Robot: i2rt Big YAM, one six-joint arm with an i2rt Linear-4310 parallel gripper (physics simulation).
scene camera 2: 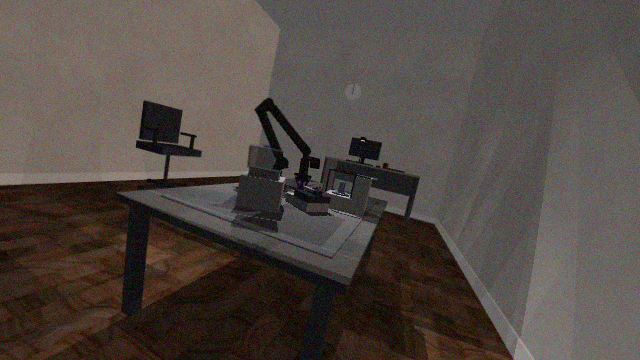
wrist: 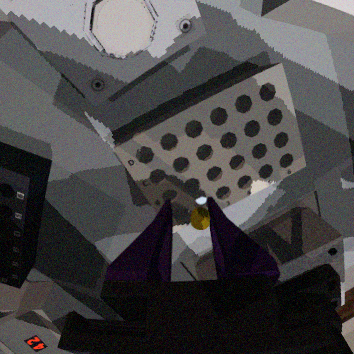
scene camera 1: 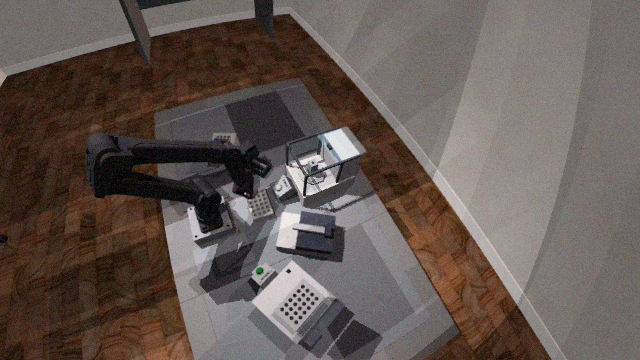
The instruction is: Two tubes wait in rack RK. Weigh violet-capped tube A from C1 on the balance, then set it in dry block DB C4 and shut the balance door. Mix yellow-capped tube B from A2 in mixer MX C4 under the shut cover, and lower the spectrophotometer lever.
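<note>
My gripper (wrist: 189, 203) (scene camera 1: 245, 193) (scene camera 2: 301, 183) is partly open and empty, over the near edge of rack RK (wrist: 287, 100) (scene camera 1: 270, 212). Yellow-capped tube B (wrist: 200, 219) shows upright in the gap between the purple fingers, nearer the right one, not gripped; its lower part is hidden. Violet-capped tube A cannot be made out. The balance (scene camera 1: 306, 192) has a glass-walled chamber; its door state is unclear. Mixer MX (scene camera 1: 272, 295) (scene camera 2: 260, 194) has its clear cover (scene camera 2: 264, 156) raised. The spectrophotometer (scene camera 1: 287, 239) has a pale lever (scene camera 1: 308, 228) across its top.
A small box with a green button (scene camera 1: 260, 270) stands beside the mixer. A small box with a knob (scene camera 1: 283, 188) stands between rack and balance. A light block with holes (scene camera 1: 224, 137) stands behind the forearm. A dark block with labelled holes (wrist: 42, 172) is at the wrist view's left.
</note>
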